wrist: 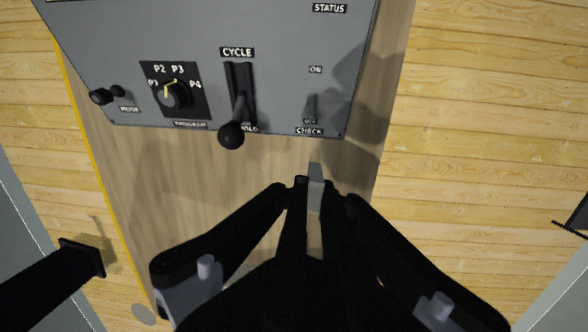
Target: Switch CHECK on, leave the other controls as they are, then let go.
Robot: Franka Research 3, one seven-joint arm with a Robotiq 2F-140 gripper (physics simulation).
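The CHECK switch [312, 107] is a small grey toggle at the lower right of the grey control panel [150, 30]. Its lever lies beside the OFF label, below the ON label [315, 69]. My gripper [312, 173] is shut with nothing between its fingers. Its tips show below the panel's lower edge and the CHECK label [309, 131], apart from the switch.
Left of the switch are the CYCLE lever [231, 135] with a black ball knob, down at HOLD, the PROGRAM knob [172, 96] and the MODE toggle [102, 96]. A black bar [55, 280] shows at the lower left. A dark object [580, 215] is at the right edge.
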